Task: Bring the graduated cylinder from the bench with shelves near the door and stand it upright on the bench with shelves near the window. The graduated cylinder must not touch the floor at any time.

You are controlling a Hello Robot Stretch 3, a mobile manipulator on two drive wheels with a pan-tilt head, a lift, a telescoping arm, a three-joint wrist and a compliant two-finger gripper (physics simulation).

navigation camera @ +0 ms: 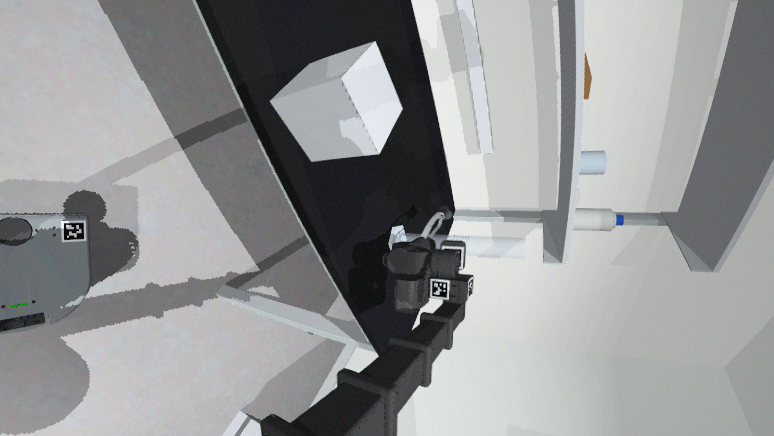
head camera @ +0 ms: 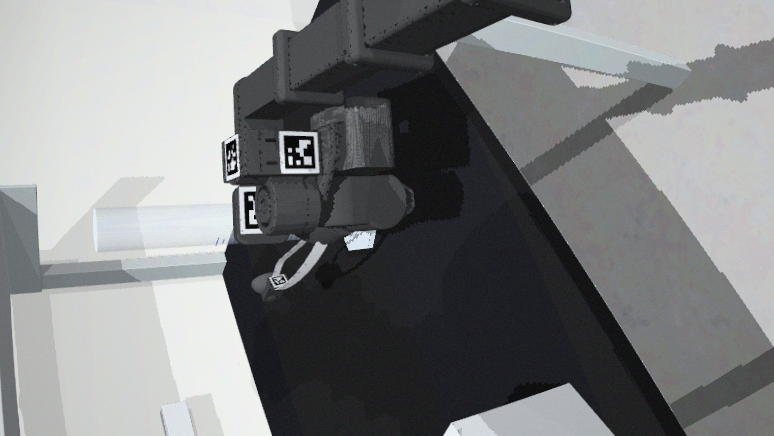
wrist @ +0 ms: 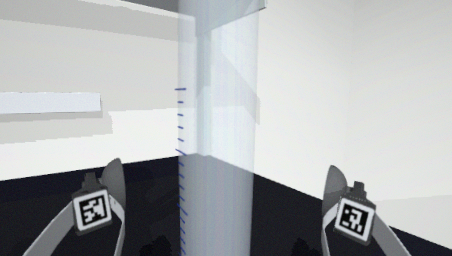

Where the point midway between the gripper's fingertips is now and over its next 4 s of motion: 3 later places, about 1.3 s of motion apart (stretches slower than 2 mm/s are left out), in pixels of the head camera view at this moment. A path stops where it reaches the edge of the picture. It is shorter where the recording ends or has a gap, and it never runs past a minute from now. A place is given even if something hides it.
My gripper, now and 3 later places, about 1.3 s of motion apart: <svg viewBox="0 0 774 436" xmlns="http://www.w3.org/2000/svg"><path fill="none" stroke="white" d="M259 219L242 221L236 222L199 224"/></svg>
